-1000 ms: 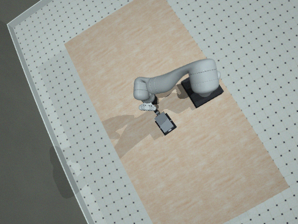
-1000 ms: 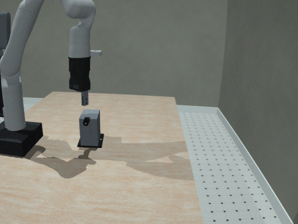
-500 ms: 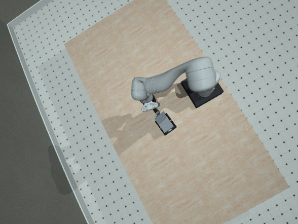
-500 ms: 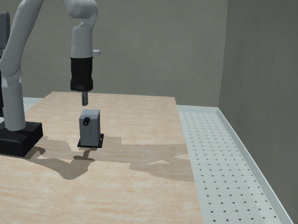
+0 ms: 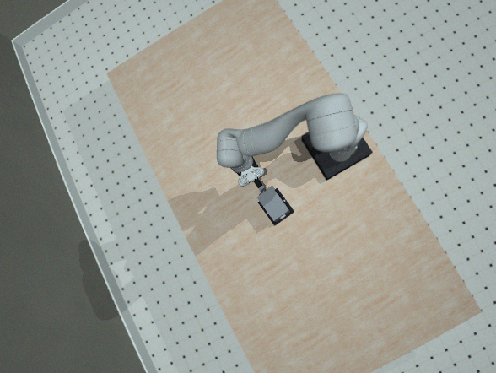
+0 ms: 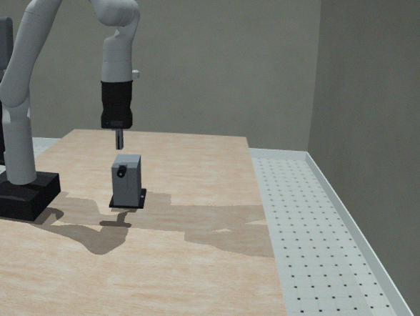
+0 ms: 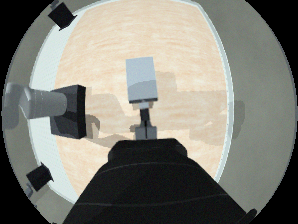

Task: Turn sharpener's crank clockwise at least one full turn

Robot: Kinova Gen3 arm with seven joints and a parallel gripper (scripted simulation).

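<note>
Right now the sharpener crank is 9 cm below my hand and 2 cm to the left of it.
</note>
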